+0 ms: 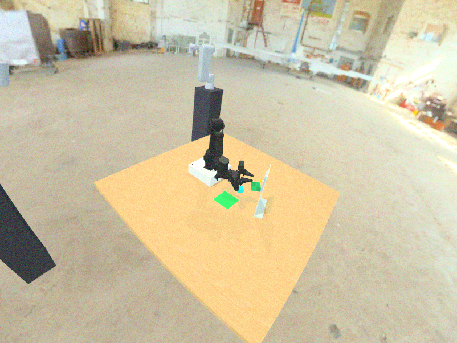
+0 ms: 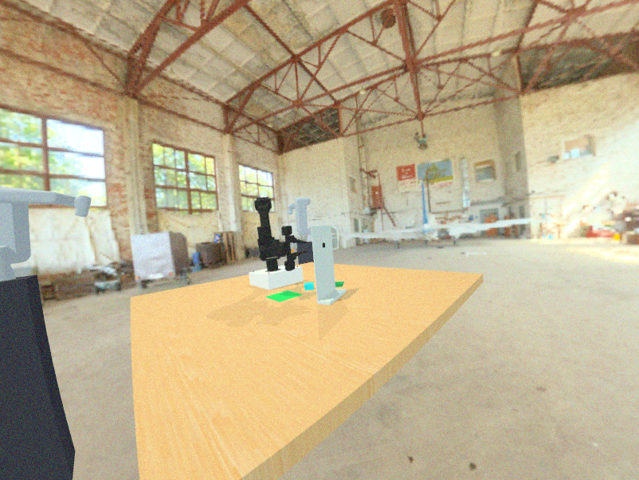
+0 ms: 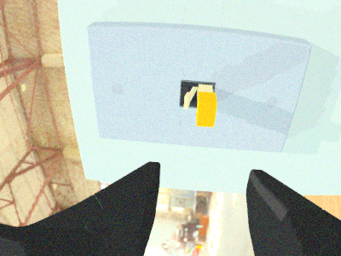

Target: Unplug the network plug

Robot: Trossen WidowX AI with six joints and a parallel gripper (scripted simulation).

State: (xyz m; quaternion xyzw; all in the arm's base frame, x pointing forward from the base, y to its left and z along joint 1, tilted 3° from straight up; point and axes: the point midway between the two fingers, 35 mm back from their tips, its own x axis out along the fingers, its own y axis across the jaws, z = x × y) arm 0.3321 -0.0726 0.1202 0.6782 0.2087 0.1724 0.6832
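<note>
My gripper tip is 6 cm short of the network plug and 2 cm to the right of it. From my gripper tip the other things lie so: white upright panel (8 cm ahead, 2 cm to the left, 8 cm below); green marked square (12 cm behind, 6 cm to the right, 21 cm below).
</note>
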